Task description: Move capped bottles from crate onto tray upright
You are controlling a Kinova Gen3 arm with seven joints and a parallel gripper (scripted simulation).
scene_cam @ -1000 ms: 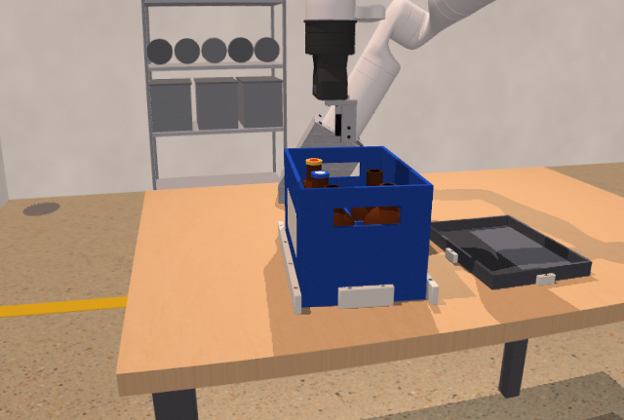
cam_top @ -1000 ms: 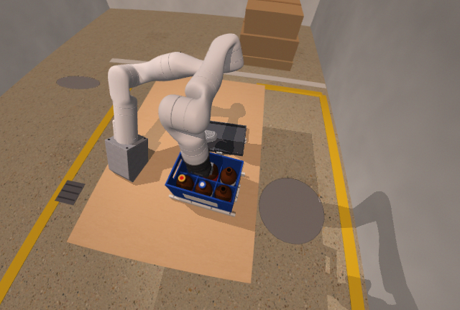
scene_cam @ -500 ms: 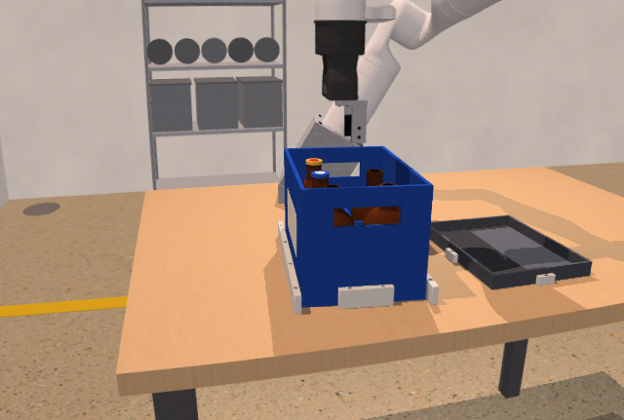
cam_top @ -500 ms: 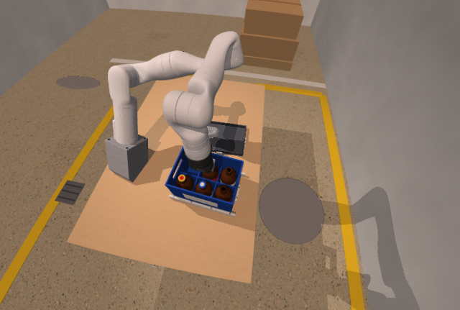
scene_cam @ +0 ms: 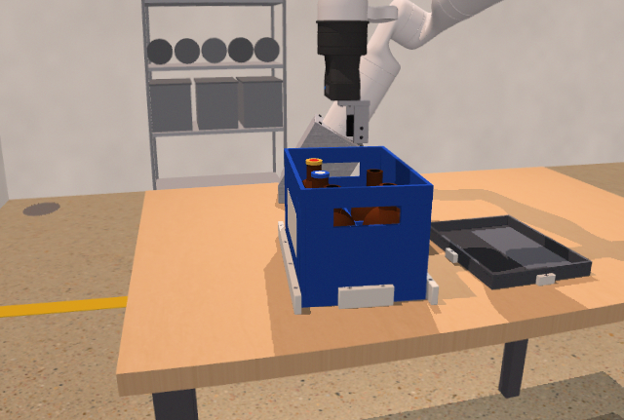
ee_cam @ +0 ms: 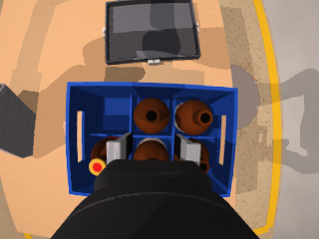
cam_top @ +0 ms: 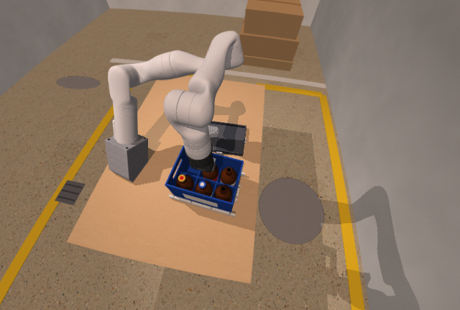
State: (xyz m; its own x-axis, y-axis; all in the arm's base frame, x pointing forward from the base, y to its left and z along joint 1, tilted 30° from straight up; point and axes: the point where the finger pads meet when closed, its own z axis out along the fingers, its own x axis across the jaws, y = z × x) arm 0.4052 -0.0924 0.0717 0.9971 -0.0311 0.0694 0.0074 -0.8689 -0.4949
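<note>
Now: hand 1 cm to the left of the blue crate and 15 cm above it. Round my hand: dark tray 2 cm behind, 27 cm to the left, 22 cm below.
</note>
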